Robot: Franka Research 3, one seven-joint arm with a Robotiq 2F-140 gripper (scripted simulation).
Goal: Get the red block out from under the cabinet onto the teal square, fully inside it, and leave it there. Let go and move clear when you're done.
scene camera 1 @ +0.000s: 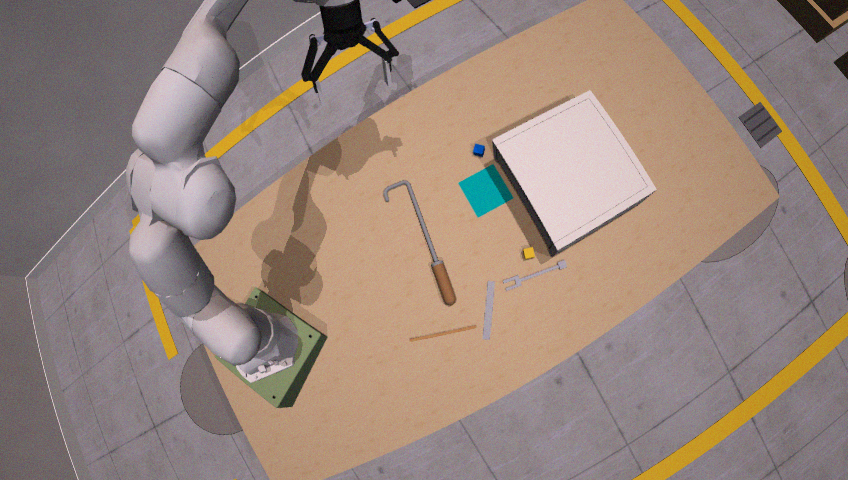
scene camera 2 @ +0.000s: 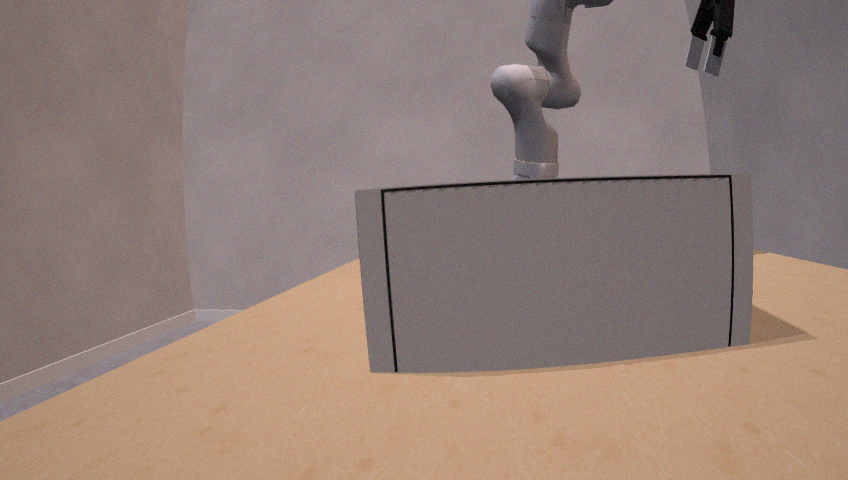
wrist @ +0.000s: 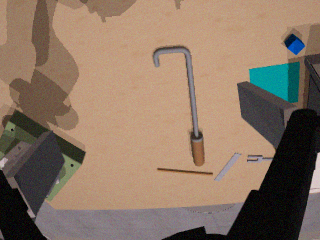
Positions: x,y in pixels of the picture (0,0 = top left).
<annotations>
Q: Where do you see a teal square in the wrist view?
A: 282,80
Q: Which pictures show my gripper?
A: Scene camera 1, scene camera 2 and the wrist view: all of them.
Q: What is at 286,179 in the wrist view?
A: My gripper.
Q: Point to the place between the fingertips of my gripper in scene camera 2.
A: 700,70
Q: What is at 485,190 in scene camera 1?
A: A teal square.
</annotations>
